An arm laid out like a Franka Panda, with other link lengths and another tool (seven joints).
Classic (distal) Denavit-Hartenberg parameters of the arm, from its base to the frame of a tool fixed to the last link. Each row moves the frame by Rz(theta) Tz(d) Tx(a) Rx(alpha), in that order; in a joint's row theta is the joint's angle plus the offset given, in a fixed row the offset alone. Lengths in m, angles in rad.
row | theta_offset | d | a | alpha
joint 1 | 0 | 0.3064 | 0 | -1.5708
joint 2 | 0 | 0 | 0 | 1.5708
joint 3 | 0 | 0.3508 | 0.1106 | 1.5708
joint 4 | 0 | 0 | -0.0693 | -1.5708
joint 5 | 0 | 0.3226 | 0 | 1.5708
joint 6 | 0 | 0 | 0.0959 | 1.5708
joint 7 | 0.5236 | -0.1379 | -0.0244 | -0.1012
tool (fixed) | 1.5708 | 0.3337 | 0 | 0
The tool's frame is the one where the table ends.
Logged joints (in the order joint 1, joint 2, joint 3, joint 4, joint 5, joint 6, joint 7), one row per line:
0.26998, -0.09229, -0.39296, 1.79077, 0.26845, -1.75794, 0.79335
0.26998, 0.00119, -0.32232, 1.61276, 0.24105, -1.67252, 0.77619
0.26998, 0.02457, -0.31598, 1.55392, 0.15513, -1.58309, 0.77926
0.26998, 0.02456, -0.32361, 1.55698, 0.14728, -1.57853, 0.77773
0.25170, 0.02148, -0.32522, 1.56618, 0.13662, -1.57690, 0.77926
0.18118, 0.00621, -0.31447, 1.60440, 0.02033, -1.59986, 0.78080
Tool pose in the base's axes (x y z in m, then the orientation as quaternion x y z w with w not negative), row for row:
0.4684, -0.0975, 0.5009, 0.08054, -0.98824, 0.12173, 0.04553
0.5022, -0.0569, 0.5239, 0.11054, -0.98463, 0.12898, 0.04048
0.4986, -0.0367, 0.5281, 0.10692, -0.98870, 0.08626, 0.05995
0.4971, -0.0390, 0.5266, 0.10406, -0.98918, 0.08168, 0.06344
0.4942, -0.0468, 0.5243, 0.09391, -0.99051, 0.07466, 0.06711
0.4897, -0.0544, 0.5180, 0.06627, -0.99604, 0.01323, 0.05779
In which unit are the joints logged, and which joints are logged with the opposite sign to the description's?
The joints are logged in radians. Opposite sign: joint 4, joint 5, joint 6.
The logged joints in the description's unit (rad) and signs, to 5 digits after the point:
0.26998, -0.09229, -0.39296, -1.79077, -0.26845, 1.75794, 0.79335
0.26998, 0.00119, -0.32232, -1.61276, -0.24105, 1.67252, 0.77619
0.26998, 0.02457, -0.31598, -1.55392, -0.15513, 1.58309, 0.77926
0.26998, 0.02456, -0.32361, -1.55698, -0.14728, 1.57853, 0.77773
0.25170, 0.02148, -0.32522, -1.56618, -0.13662, 1.57690, 0.77926
0.18118, 0.00621, -0.31447, -1.60440, -0.02033, 1.59986, 0.78080

